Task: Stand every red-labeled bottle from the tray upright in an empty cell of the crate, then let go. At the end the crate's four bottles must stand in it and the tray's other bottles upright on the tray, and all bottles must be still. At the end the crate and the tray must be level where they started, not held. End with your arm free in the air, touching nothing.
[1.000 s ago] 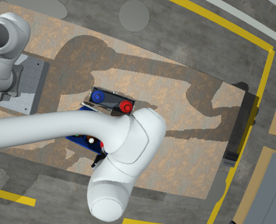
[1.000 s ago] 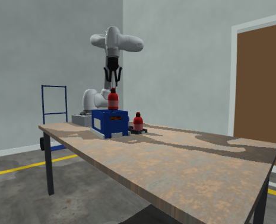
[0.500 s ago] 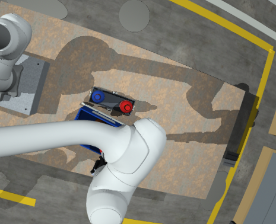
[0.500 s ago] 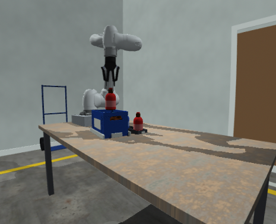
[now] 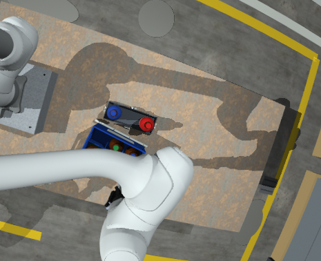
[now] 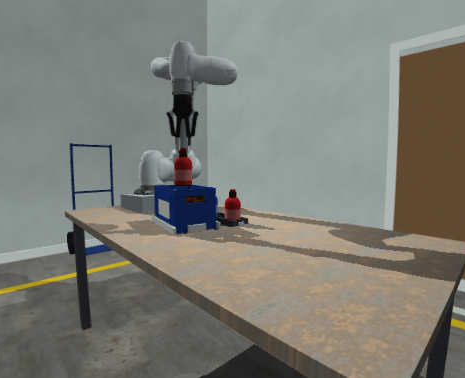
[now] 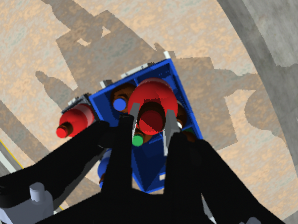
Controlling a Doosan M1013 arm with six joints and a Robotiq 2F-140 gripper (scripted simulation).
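The red bottle is 9 cm below my hand. From my hand the other things lie so: blue-capped bottle (11 cm behind, 25 cm to the left, 27 cm below); then red-labeled bottle (6 cm ahead, 23 cm to the left, 27 cm below); then blue crate (7 cm behind, 5 cm to the left, 27 cm below).
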